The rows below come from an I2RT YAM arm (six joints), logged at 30 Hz.
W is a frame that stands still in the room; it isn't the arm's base.
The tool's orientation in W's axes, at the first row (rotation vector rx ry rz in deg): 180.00, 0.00, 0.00
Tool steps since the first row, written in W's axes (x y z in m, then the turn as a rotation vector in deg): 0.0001, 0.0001, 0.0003, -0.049, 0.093, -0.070; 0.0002, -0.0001, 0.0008, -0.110, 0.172, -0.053; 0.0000, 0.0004, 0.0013, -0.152, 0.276, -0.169; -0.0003, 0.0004, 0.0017, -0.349, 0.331, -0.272; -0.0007, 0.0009, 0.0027, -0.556, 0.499, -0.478; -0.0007, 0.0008, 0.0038, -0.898, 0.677, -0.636; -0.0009, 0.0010, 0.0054, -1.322, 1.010, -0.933; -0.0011, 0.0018, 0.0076, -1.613, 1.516, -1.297; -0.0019, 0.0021, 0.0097, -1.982, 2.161, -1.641; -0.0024, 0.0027, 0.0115, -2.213, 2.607, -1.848; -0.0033, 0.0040, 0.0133, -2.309, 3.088, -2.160; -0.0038, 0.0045, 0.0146, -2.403, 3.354, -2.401
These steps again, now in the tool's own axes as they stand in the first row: 0.0001, -0.0001, -0.0003, -0.049, -0.093, 0.070; 0.0002, 0.0001, -0.0008, -0.110, -0.172, 0.053; 0.0000, -0.0004, -0.0013, -0.152, -0.276, 0.169; -0.0003, -0.0004, -0.0017, -0.349, -0.331, 0.272; -0.0007, -0.0009, -0.0027, -0.556, -0.499, 0.478; -0.0007, -0.0008, -0.0038, -0.898, -0.677, 0.636; -0.0009, -0.0010, -0.0054, -1.322, -1.010, 0.933; -0.0011, -0.0018, -0.0076, -1.613, -1.516, 1.297; -0.0019, -0.0021, -0.0097, -1.982, -2.161, 1.641; -0.0024, -0.0027, -0.0115, -2.213, -2.607, 1.848; -0.0033, -0.0040, -0.0133, -2.309, -3.088, 2.160; -0.0038, -0.0045, -0.0146, -2.403, -3.354, 2.401
